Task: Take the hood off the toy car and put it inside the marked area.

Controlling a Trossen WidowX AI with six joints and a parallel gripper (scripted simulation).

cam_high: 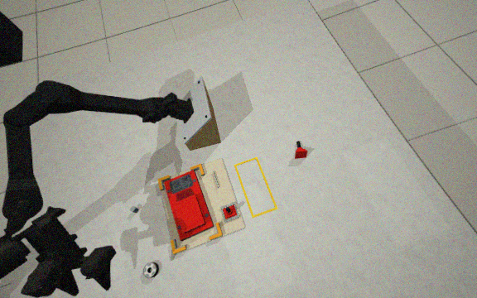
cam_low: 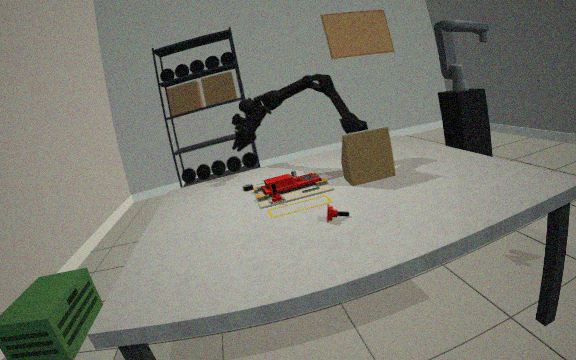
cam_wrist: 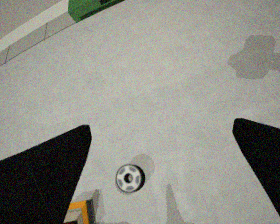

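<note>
Now: gripper tip 23 cm to the right of the red hood, 13 cm past it and 12 cm above it.
</note>
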